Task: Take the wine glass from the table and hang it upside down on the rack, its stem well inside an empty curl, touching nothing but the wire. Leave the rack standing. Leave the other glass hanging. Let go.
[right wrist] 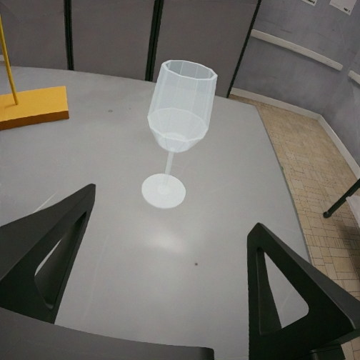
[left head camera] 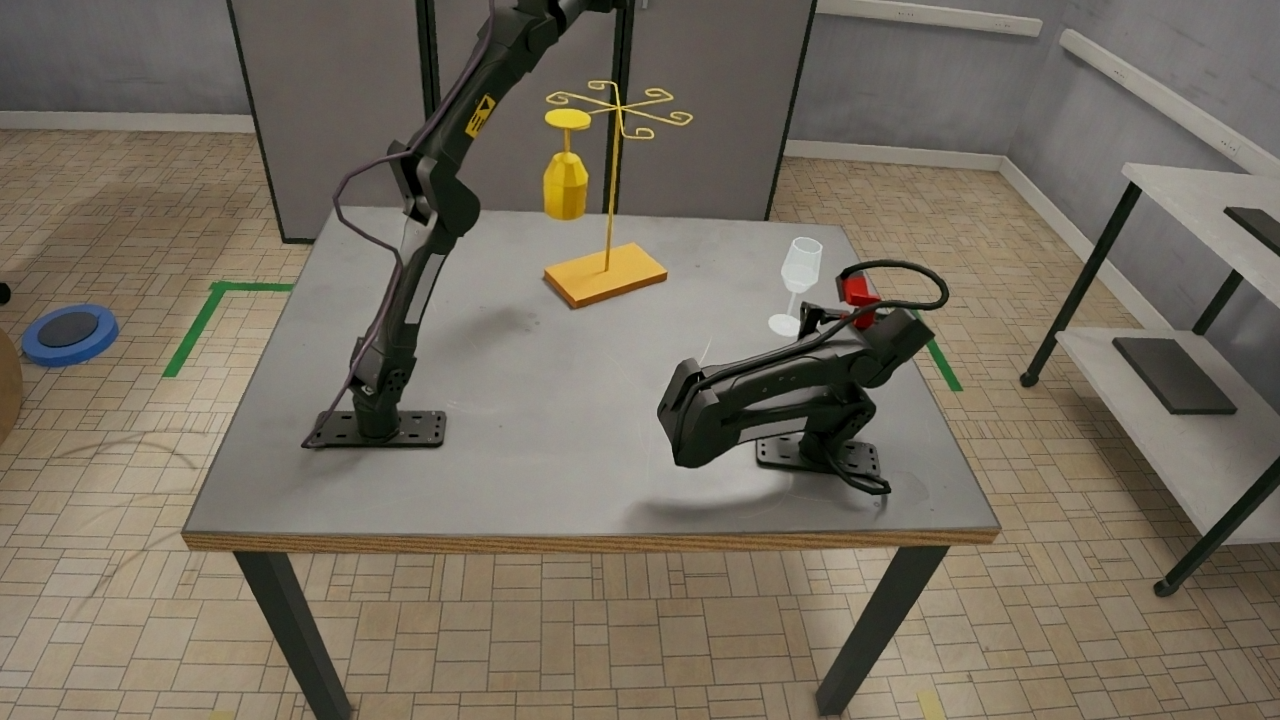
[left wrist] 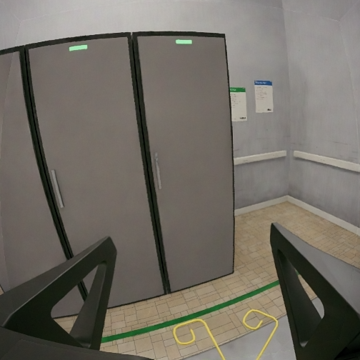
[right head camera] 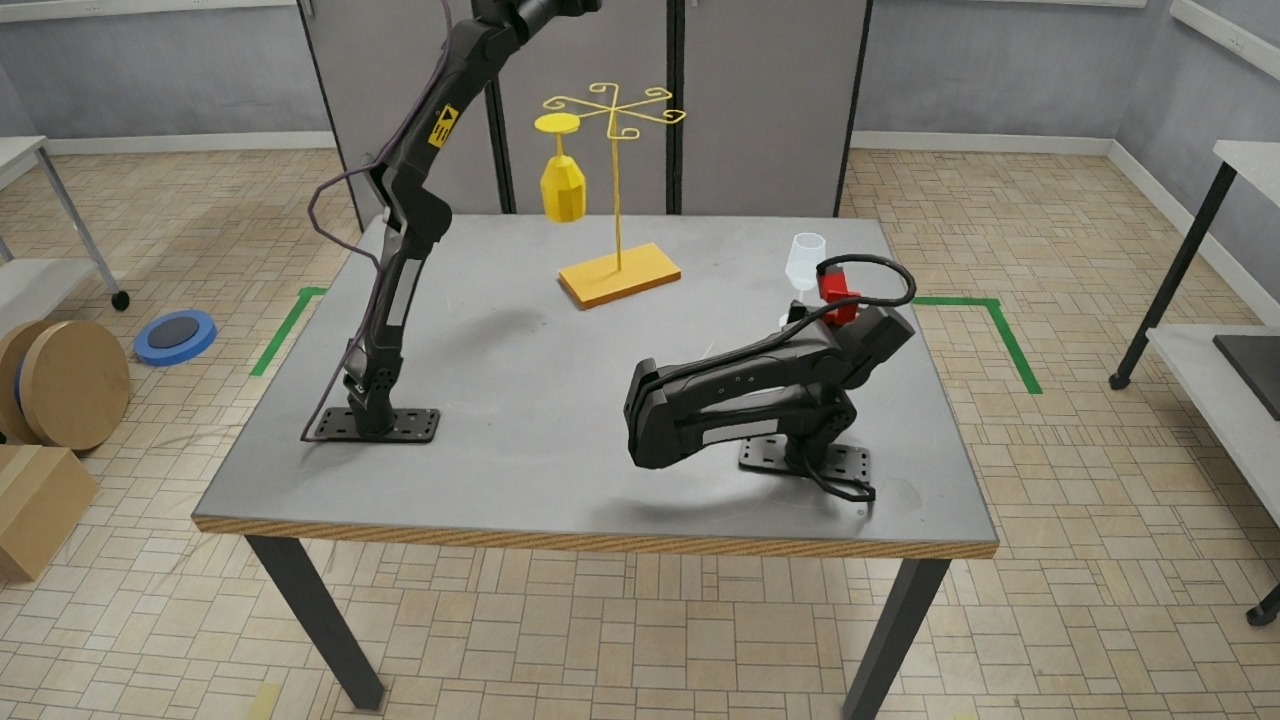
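Seen in the pictures: right gripper, fingertip midpoint: [left head camera: 828, 307] [right head camera: 822, 305]; left arm's base at its link origin: [left head camera: 380, 430] [right head camera: 378, 426]; right arm's base at its link origin: [left head camera: 816, 456] [right head camera: 804, 460].
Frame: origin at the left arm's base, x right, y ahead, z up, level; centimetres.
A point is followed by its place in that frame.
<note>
The clear wine glass [left head camera: 801, 268] @[y 24.7, x 71.7, z 15.6 cm] [right head camera: 804, 261] @[y 24.7, x 71.9, z 16.3 cm] [right wrist: 183, 105] stands upright on the table at the right, its foot [right wrist: 163, 191] down. My right gripper [right wrist: 178, 212] is open and empty; the glass stands beyond its fingertips, and the right arm partly hides the glass's foot in the right head camera. The yellow rack [left head camera: 613, 179] @[y 42.6, x 38.4, z 22.6 cm] [right head camera: 617, 188] @[y 42.6, x 38.7, z 20.9 cm] stands upright on its orange base [left head camera: 605, 274] @[y 41.3, x 38.1, z 2.0 cm] [right head camera: 619, 274] @[y 41.5, x 38.5, z 2.0 cm] [right wrist: 40, 106]. A yellow glass [left head camera: 565, 185] @[y 32.8, x 29.2, z 26.2 cm] [right head camera: 562, 188] @[y 32.9, x 29.7, z 26.1 cm] hangs upside down from its left curl. Several other curls are empty. My left gripper [left wrist: 187, 238] is open, high up; two empty curls [left wrist: 192, 330] [left wrist: 260, 320] show low in its view.
The left arm [left head camera: 438, 197] @[y 5.4, x 11.6, z 38.3 cm] [right head camera: 413, 210] @[y 6.3, x 12.5, z 37.0 cm] rises at the left of the table [left head camera: 537, 483] @[y -11.0, x 24.7, z 0.0 cm] [right head camera: 537, 483] @[y -11.5, x 28.3, z 0.0 cm] and leans toward the rack. The right arm [left head camera: 778, 385] @[y -11.9, x 57.0, z 20.9 cm] [right head camera: 751, 389] @[y -11.3, x 59.2, z 19.7 cm] is folded low over the right side. Grey cabinets [left head camera: 707, 107] [left wrist: 190, 150] stand behind the table.
</note>
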